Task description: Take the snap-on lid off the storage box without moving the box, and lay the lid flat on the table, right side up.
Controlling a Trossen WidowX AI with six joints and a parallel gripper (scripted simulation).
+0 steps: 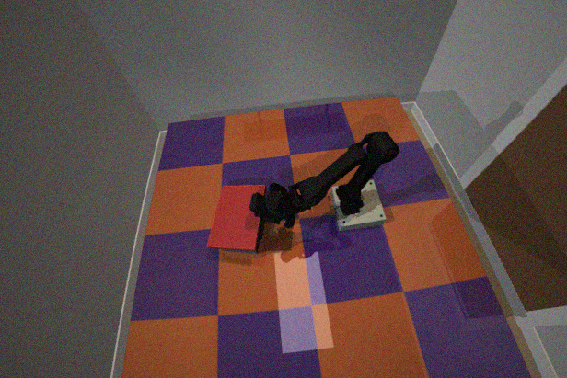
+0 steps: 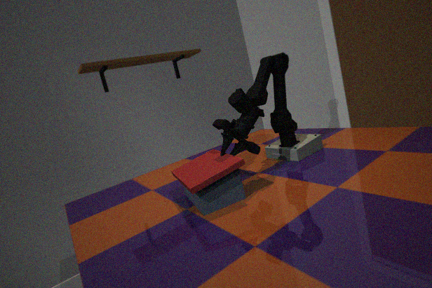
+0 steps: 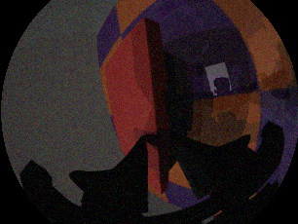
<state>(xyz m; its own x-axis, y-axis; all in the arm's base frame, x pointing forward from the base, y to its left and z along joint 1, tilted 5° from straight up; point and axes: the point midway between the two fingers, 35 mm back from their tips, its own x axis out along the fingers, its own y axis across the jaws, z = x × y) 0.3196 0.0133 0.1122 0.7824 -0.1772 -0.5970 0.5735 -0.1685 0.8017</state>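
Now: gripper tip 80 mm short of the red lid, 20 mm to the left of it and 10 mm above it. Round my gripper tip: storage box (70 mm ahead, 20 mm to the right, 70 mm below).
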